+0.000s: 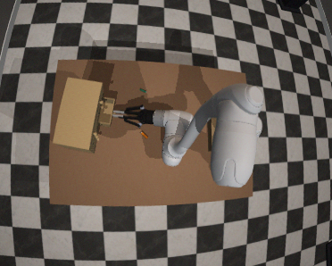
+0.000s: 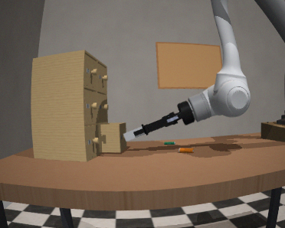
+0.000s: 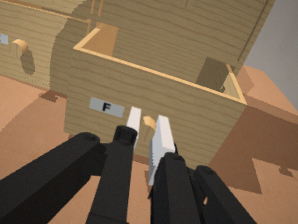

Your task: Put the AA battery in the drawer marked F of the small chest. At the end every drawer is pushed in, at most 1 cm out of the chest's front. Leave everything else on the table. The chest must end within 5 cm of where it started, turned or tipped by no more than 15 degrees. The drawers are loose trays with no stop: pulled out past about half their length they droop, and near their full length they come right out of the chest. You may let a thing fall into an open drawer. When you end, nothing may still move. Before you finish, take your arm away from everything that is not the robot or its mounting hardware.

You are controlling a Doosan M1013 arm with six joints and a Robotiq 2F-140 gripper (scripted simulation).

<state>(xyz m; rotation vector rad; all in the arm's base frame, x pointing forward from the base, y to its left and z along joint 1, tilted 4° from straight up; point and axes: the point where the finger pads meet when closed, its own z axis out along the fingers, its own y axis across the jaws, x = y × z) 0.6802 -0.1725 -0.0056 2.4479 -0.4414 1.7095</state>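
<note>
Now: the orange AA battery 13 cm to the left of my hand, 13 cm behind it and 5 cm below it. Also, from my hand: green battery 17 cm behind, 14 cm to the right, 5 cm below.
</note>
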